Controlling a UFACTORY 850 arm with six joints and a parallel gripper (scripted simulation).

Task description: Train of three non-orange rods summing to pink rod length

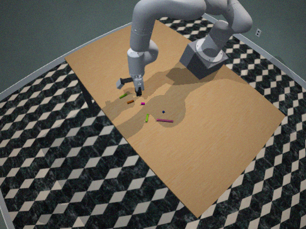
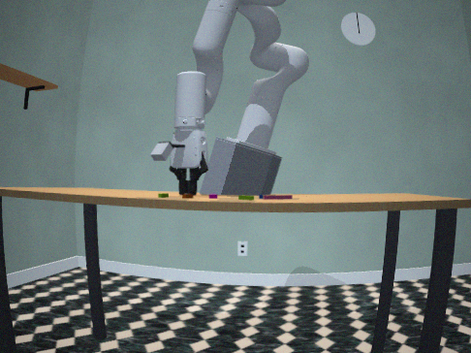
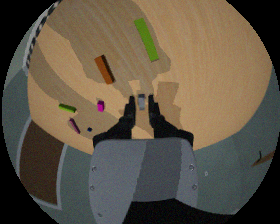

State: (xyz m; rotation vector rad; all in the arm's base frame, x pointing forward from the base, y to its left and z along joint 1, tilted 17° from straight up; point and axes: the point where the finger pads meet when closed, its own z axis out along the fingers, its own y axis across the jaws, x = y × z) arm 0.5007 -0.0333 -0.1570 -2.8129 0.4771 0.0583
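The grey rod lies 2 cm below my hand. Round my hand: magenta rod 8 cm to the left, 2 cm below, 2 cm ahead; then orange rod 7 cm ahead, 2 cm to the left, 2 cm below; then blue rod 19 cm to the left, 4 cm behind, 2 cm below.
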